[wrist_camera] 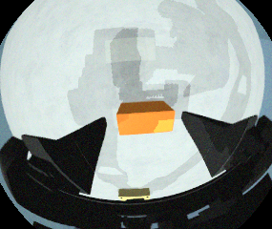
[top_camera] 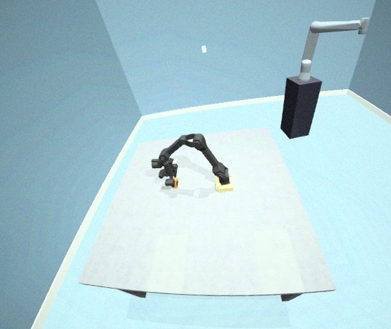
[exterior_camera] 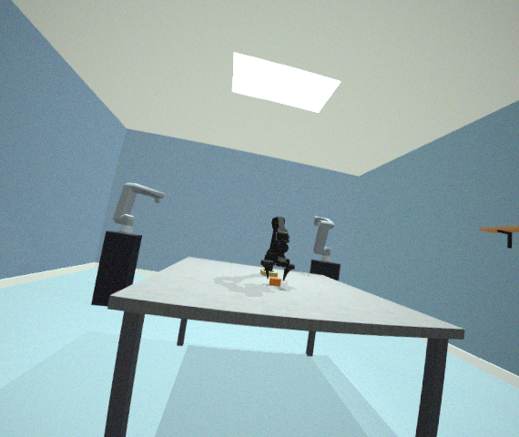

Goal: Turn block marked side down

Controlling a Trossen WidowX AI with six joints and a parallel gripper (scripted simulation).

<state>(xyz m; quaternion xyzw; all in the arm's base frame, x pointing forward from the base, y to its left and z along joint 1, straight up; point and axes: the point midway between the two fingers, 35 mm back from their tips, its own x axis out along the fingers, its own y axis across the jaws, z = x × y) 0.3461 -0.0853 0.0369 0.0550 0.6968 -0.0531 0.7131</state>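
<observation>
Now: the block 10 mm below my gripper tip and 10 mm behind it.
</observation>
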